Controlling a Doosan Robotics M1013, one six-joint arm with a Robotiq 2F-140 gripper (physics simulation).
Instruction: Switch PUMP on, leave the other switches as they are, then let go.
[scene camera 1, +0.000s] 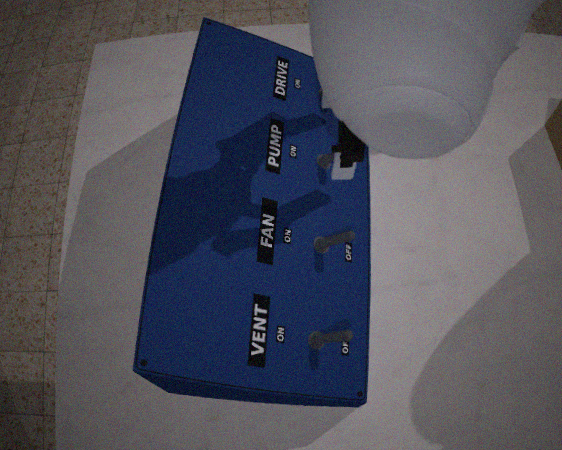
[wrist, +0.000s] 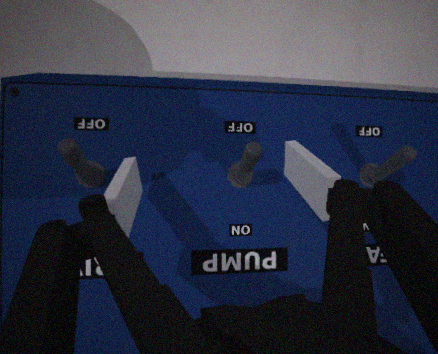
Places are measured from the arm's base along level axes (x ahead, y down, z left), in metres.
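Pixels of known places: gripper, fingertip midpoint: (scene camera 1: 336, 139) (wrist: 213, 166).
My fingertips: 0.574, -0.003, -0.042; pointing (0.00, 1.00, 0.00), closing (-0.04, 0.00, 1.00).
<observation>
For each thing: its top centre in the pictures, then the offset to it from my fingertips, as dx, dy, dz. "pt": a spot on its surface instead. Level surfaces: height alone.
- PUMP switch, top centre: (wrist: 253, 173) (scene camera 1: 339, 147) +0.000, -0.020, +0.025
- DRIVE switch, surface spot: (wrist: 81, 164) pt -0.012, -0.008, -0.090
- FAN switch, top centre: (wrist: 406, 174) (scene camera 1: 338, 232) +0.010, -0.020, +0.145
- VENT switch, surface spot: (scene camera 1: 330, 338) pt +0.025, -0.005, +0.267
- pale surface, surface height: dy +0.111
The PUMP switch (scene camera 1: 324, 160) (wrist: 246, 164) is a grey lever; in the wrist view it leans toward its OFF label. In the scene view a finger hides part of it. My gripper (scene camera 1: 340, 145) (wrist: 213, 166) is open and empty, its two pale pads standing on either side of the PUMP lever, apart from it. The DRIVE switch (wrist: 81, 164) leans toward OFF at the left of the wrist view; the arm hides it in the scene view. The FAN switch (scene camera 1: 334, 240) (wrist: 387, 166) and the VENT switch (scene camera 1: 330, 338) also lean toward OFF.
The blue panel (scene camera 1: 200, 310) (wrist: 165, 115) lies on a pale surface (scene camera 1: 425, 240) (wrist: 280, 40). The right finger in the wrist view is close to the FAN lever. The white arm (scene camera 1: 410, 65) hangs over the DRIVE end, and its shadow falls across the panel.
</observation>
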